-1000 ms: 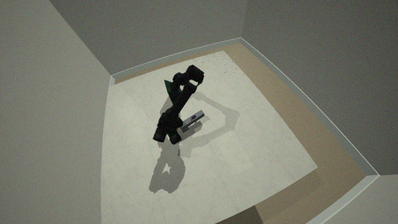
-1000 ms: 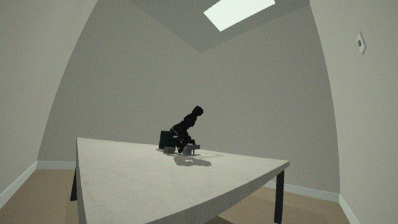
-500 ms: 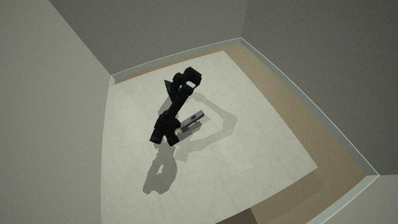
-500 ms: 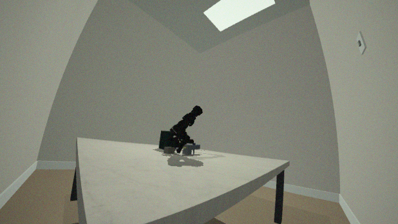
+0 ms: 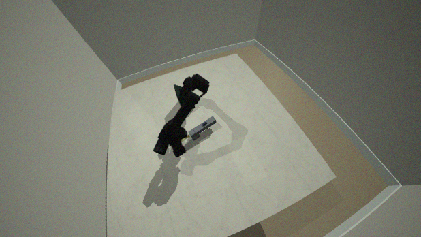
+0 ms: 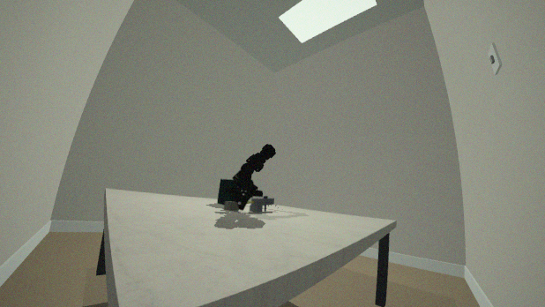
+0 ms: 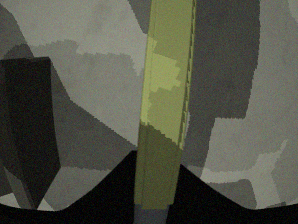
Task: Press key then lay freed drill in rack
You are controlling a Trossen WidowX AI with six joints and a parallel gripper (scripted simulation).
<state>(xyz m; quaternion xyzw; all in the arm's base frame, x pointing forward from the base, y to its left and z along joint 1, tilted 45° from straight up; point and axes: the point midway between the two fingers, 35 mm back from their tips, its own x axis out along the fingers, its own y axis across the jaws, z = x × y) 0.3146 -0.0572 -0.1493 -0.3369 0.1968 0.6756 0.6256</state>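
Now: the drill 40 mm to the left of my gripper tip, 40 mm above it and 10 mm behind it. From my gripper tip the other things lie so: grey rack 80 mm behind, 10 mm above; then dark key 200 mm to the left, 40 mm behind, 40 mm above.
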